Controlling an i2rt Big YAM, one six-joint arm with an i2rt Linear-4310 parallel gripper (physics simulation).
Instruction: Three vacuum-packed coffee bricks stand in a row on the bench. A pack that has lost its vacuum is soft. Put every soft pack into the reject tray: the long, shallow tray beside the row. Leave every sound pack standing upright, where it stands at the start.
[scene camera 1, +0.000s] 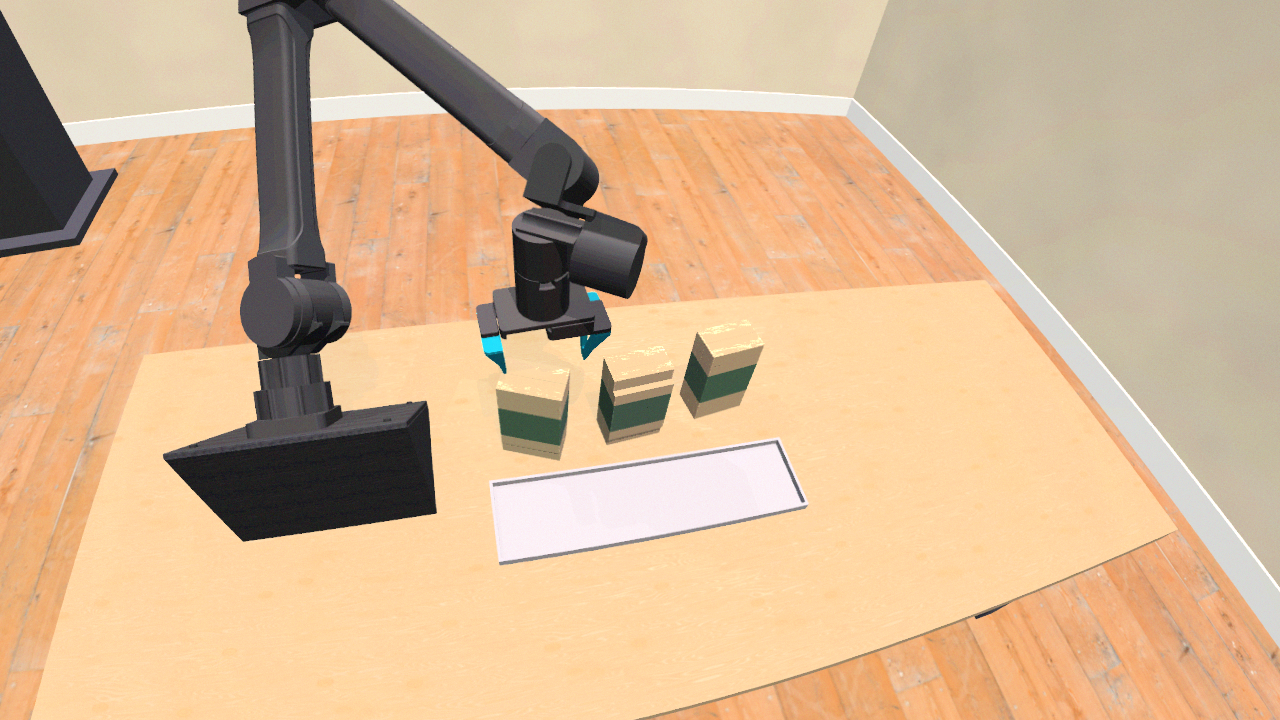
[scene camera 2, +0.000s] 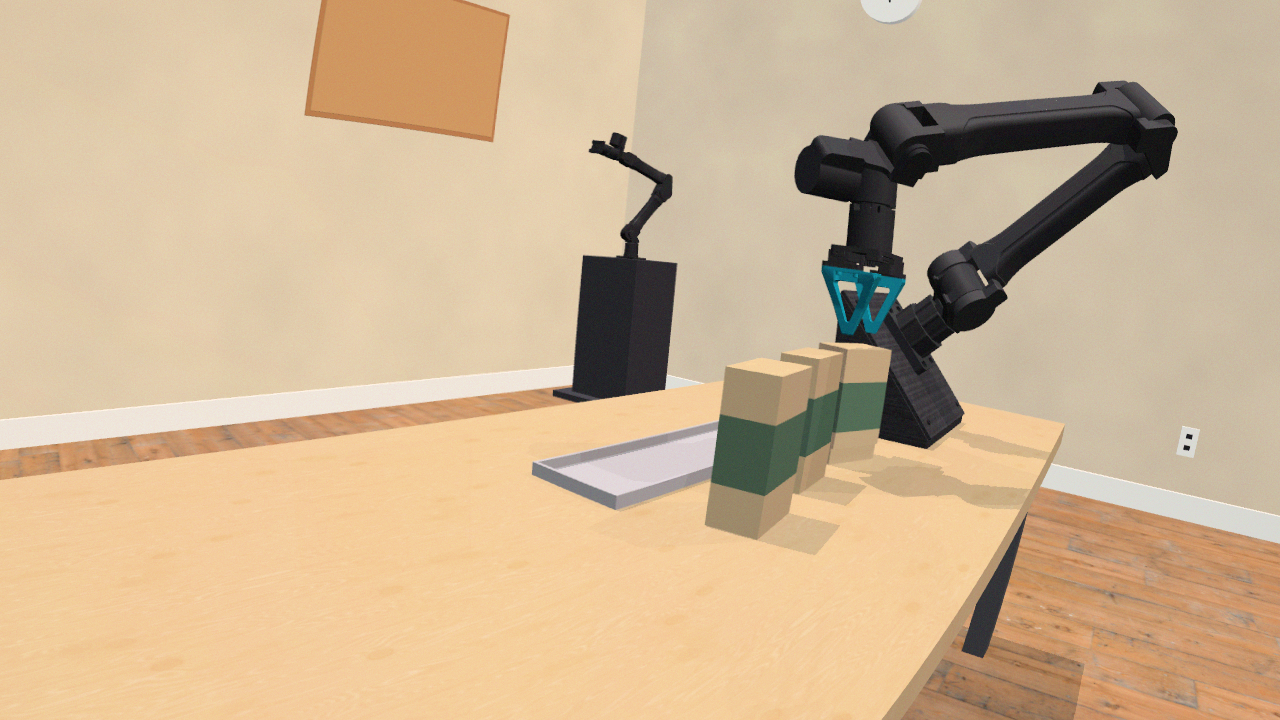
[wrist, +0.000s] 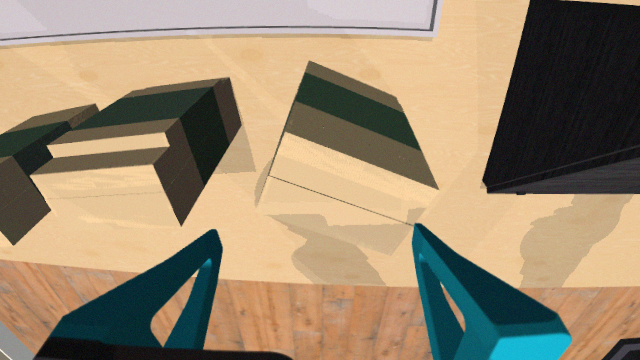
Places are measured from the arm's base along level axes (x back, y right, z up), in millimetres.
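Pixels of known places: gripper, fingertip midpoint: (scene camera 1: 544, 362) (scene camera 2: 859, 333) (wrist: 314, 236); arm's base, origin of the base link: (scene camera 1: 298, 427) (scene camera 2: 904, 341).
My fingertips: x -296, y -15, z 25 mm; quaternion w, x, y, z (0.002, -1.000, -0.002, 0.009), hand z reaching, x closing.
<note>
For each thing: its top centre in the pictures, then the offset to it from my fingertips.
- middle pack, middle of its top: (wrist: 100, 195) (scene camera 2: 810, 352) (scene camera 1: 640, 365) dx -120, dy +14, dz -17 mm
- third pack, middle of its top: (scene camera 2: 770, 366) (scene camera 1: 731, 337) dx -257, dy -6, dz -17 mm
- shallow tray, middle of its top: (scene camera 2: 702, 443) (scene camera 1: 653, 494) dx -117, dy +133, dz -143 mm
Three tan coffee packs with green bands stand upright in a row. The left pack in scene camera 1 (scene camera 1: 533, 425) is the far one (scene camera 2: 861, 407) in scene camera 2 and the right one (wrist: 358, 120) in the wrist view. The middle pack (scene camera 1: 635, 411) (scene camera 2: 817, 420) (wrist: 150, 107) has a step near its top. The third pack (scene camera 1: 723, 380) (scene camera 2: 759, 452) (wrist: 20, 200) is partly cut off in the wrist view. The shallow tray (scene camera 1: 644, 501) (scene camera 2: 644, 461) (wrist: 225, 15) holds no pack. My gripper (scene camera 1: 546, 364) (scene camera 2: 861, 332) (wrist: 314, 236) is open and empty, above and slightly behind the left pack.
The arm's black base (scene camera 1: 340, 474) (scene camera 2: 921, 402) (wrist: 570, 100) stands left of the row in scene camera 1. The tray lies alongside the row, across from the gripper. The bench edge is behind the packs. Another arm on a black pedestal (scene camera 2: 622, 331) stands far off.
</note>
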